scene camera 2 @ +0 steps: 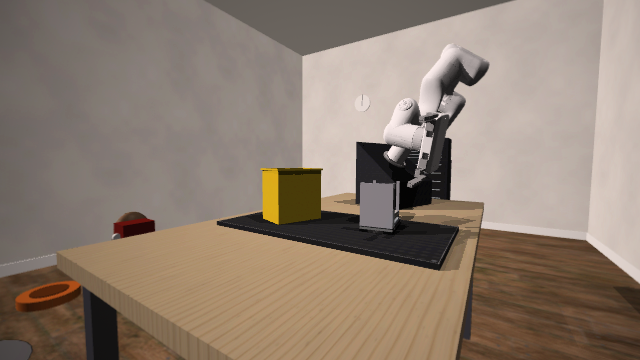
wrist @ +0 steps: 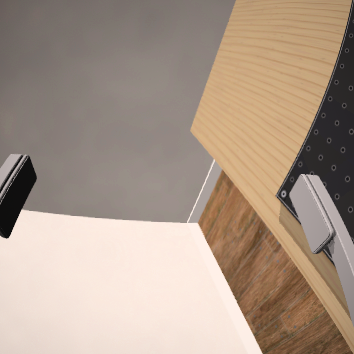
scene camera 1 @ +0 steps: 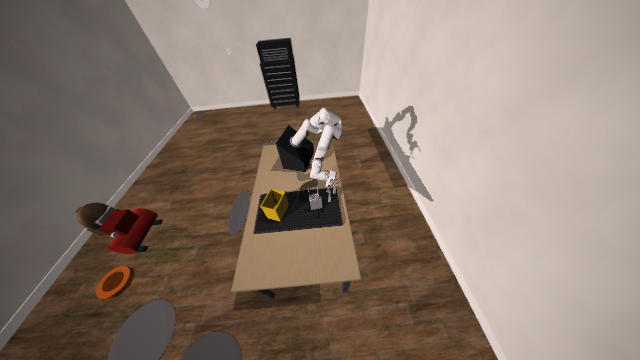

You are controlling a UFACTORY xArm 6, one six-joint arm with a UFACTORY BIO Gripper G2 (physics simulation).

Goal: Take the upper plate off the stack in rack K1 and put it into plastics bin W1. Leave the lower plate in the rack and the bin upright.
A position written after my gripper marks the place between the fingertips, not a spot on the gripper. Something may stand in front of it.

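Note:
My gripper [wrist: 166, 174]. Yellow plastics bin W1 [scene camera 2: 290, 195]; out of frame in the wrist view.

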